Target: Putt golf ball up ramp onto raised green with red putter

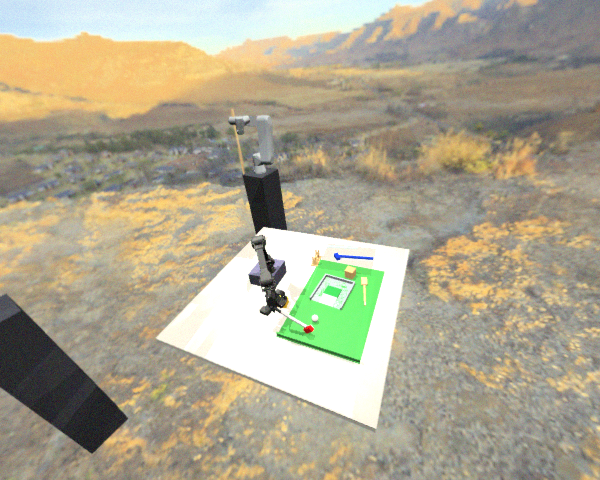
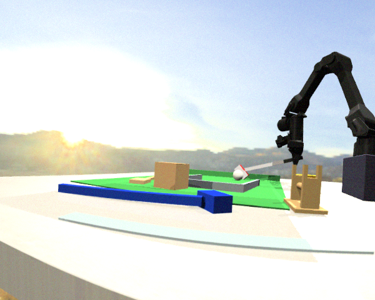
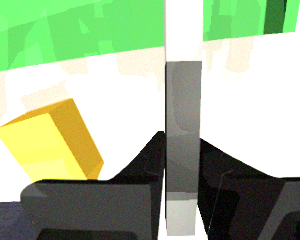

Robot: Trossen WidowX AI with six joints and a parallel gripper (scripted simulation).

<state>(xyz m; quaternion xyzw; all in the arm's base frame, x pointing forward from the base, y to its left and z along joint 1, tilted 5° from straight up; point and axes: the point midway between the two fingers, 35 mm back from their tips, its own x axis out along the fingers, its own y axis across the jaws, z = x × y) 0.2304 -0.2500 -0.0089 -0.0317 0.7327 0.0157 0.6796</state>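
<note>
My gripper tip is now 110 mm to the right of the yellow block, 50 mm past it and 50 mm above it. From my gripper tip the other things lie so: red putter: 120 mm ahead, 10 mm to the left; then white golf ball: 210 mm ahead, 110 mm to the left, 50 mm below; then green mat: 310 mm to the left, 250 mm ahead, 70 mm below.
</note>
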